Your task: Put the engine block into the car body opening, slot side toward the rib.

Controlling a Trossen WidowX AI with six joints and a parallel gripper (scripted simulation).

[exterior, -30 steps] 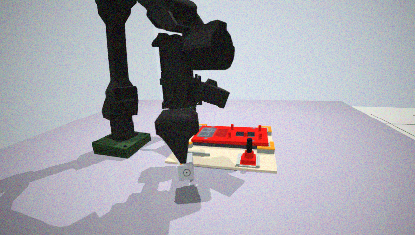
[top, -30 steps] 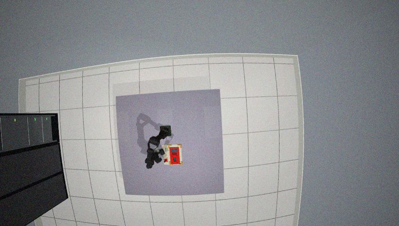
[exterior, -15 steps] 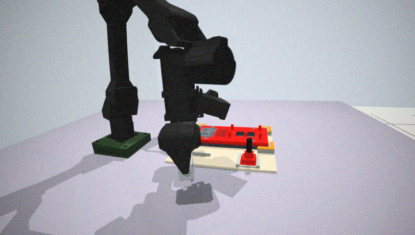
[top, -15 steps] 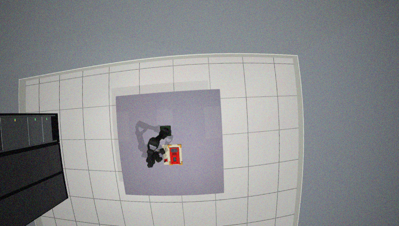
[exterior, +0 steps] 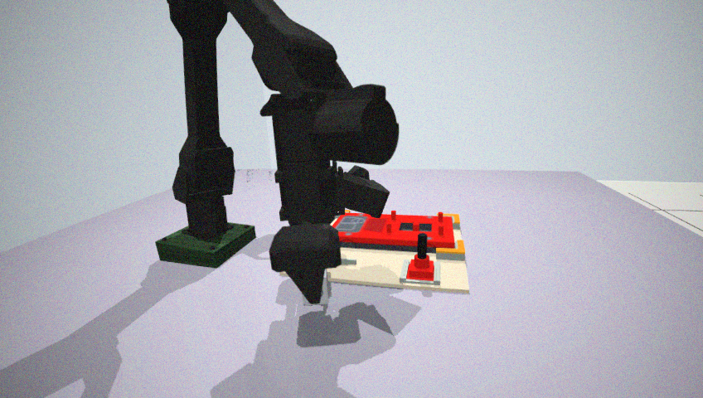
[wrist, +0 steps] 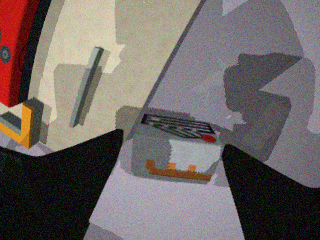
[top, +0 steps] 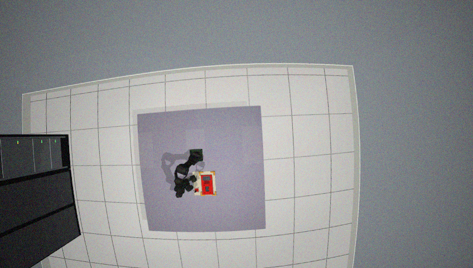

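My gripper tip is 110 mm short of the black upright peg, 70 mm to the right of it and 20 mm below it. The rest, counted from my gripper tip: engine block (right at my gripper tip).
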